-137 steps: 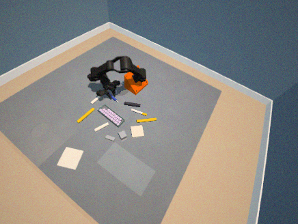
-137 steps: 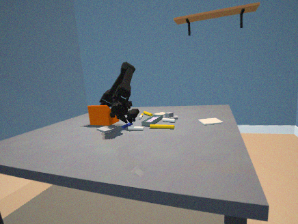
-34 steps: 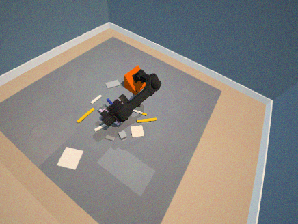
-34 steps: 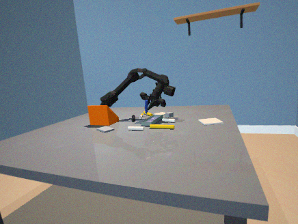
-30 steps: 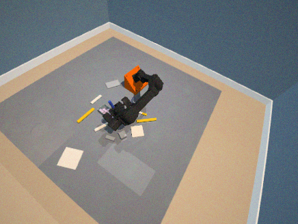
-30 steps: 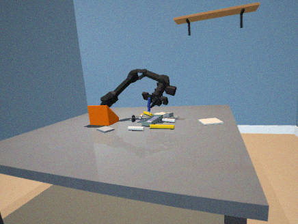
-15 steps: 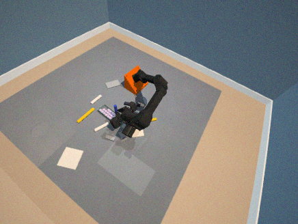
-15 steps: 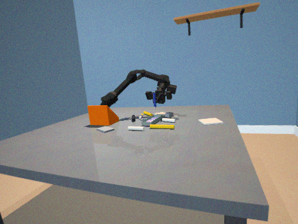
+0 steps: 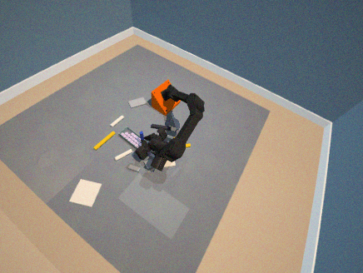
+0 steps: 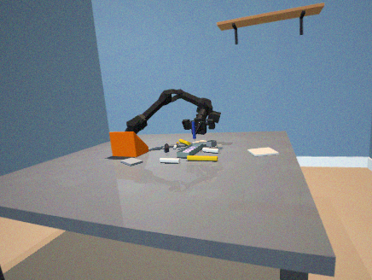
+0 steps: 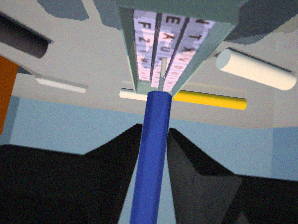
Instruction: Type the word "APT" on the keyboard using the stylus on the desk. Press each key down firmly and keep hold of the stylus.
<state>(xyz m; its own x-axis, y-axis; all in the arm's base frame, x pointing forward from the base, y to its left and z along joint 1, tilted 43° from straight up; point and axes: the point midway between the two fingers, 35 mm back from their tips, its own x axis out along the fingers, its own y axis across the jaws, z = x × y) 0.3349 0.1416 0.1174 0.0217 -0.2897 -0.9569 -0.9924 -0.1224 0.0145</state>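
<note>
Right now my gripper tip is 10 mm above the blue stylus. The rest, counted from my gripper tip: stylus tip (50 mm below); keyboard (70 mm below, 60 mm to the right, 10 mm ahead); dark bar (170 mm behind, 80 mm below, 30 mm to the right).
</note>
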